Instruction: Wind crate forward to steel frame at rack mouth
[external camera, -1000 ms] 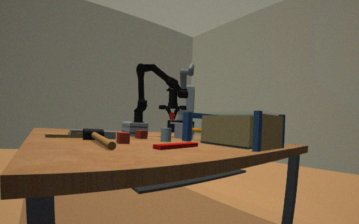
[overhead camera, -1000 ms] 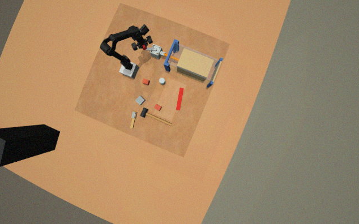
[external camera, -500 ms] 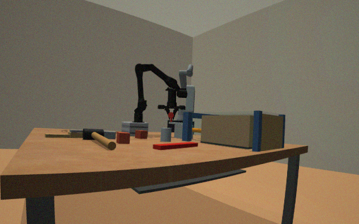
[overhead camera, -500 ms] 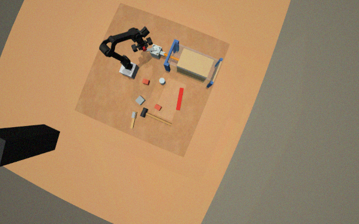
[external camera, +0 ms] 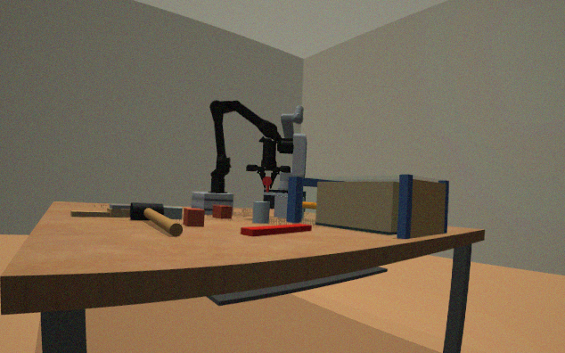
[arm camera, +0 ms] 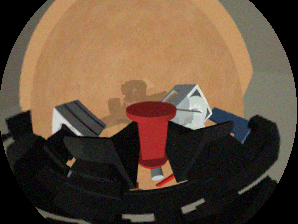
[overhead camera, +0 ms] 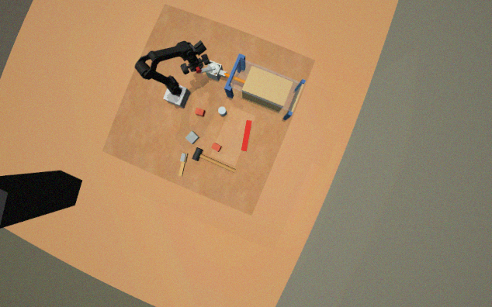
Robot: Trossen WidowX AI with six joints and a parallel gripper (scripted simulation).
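Now: gripper tip 3 cm short of the winch handle, 2 cm to the right of it and 1 cm above it. Round my gripper tip: red knob: 2 cm above; grey block: 46 cm to the right, 10 cm below, 9 cm ahead; grey hand winch: 9 cm below, 7 cm ahead, 5 cm to the left.
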